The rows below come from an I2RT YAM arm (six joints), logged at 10 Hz.
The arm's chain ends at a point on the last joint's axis. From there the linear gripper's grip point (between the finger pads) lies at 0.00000 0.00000 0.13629 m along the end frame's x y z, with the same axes.
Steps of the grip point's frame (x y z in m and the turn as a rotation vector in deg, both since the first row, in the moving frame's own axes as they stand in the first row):
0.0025 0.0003 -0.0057 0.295 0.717 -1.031
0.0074 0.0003 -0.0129 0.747 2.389 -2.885
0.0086 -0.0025 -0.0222 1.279 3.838 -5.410
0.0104 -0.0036 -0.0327 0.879 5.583 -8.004
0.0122 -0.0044 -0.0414 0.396 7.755 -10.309
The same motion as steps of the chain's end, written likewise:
0.0008 0.0010 -0.0057 0.295 0.717 -1.031
0.0018 0.0022 -0.0128 0.747 2.389 -2.885
-0.0004 0.0010 -0.0219 1.279 3.838 -5.410
-0.0027 -0.0006 -0.0320 0.879 5.583 -8.004
-0.0060 -0.0018 -0.0402 0.396 7.755 -10.309

